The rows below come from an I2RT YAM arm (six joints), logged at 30 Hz.
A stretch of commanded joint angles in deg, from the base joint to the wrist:
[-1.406 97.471 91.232 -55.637 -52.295 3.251]
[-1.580 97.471 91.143 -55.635 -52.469 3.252]
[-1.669 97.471 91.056 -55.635 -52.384 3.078]
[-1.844 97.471 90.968 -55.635 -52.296 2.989]
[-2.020 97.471 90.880 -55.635 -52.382 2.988]
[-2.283 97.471 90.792 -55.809 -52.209 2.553]
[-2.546 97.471 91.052 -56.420 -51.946 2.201]
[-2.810 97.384 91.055 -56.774 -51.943 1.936]
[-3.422 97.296 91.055 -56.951 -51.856 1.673]
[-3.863 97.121 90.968 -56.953 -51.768 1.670]
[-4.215 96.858 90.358 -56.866 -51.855 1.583]
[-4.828 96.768 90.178 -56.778 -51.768 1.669]
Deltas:
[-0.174 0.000 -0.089 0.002 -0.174 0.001]
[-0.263 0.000 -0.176 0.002 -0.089 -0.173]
[-0.438 0.000 -0.264 0.002 -0.001 -0.262]
[-0.614 0.000 -0.352 0.002 -0.087 -0.263]
[-0.877 0.000 -0.440 -0.172 0.086 -0.698]
[-1.140 0.000 -0.180 -0.783 0.349 -1.050]
[-1.404 -0.087 -0.177 -1.137 0.352 -1.315]
[-2.016 -0.175 -0.177 -1.314 0.439 -1.578]
[-2.457 -0.350 -0.264 -1.316 0.527 -1.581]
[-2.809 -0.613 -0.874 -1.229 0.440 -1.668]
[-3.422 -0.703 -1.054 -1.141 0.527 -1.582]

